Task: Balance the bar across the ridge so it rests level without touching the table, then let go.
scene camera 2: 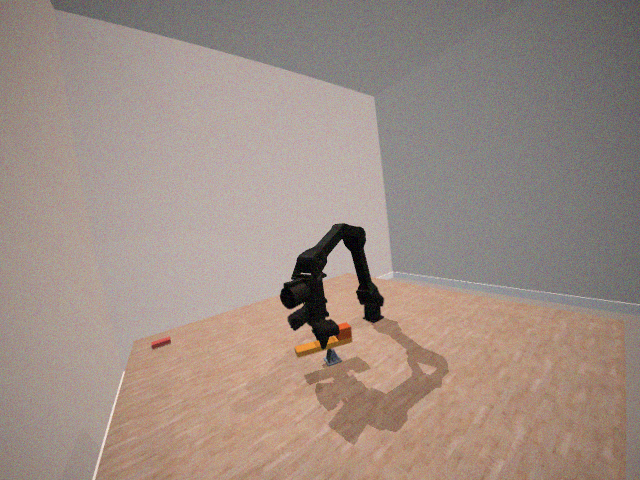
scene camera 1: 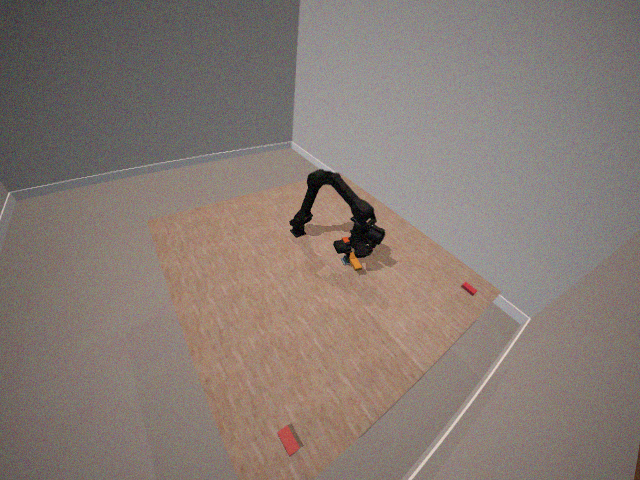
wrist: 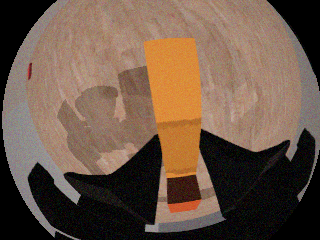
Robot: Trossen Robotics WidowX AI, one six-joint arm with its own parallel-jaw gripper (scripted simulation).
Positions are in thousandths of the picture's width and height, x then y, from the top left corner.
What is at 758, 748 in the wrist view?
The gripper.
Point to a bar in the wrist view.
542, 285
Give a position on a bar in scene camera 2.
538, 703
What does the gripper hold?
A bar.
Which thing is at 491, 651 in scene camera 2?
The gripper.
